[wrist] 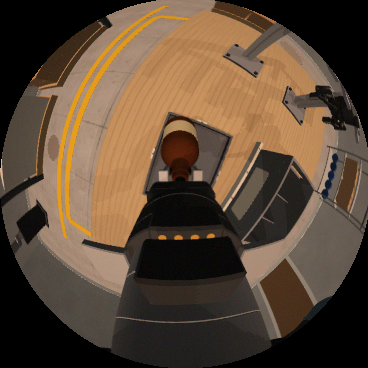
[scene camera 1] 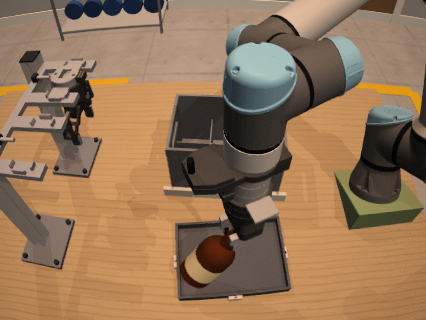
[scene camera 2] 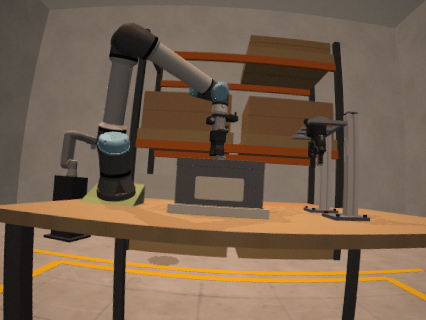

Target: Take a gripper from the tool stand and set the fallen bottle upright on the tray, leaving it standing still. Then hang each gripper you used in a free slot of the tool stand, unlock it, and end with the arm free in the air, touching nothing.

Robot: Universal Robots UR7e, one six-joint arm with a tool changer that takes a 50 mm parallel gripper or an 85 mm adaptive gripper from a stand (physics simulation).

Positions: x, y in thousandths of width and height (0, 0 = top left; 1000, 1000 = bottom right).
brown bottle: wrist 488, 406; scene camera 1 501, 802
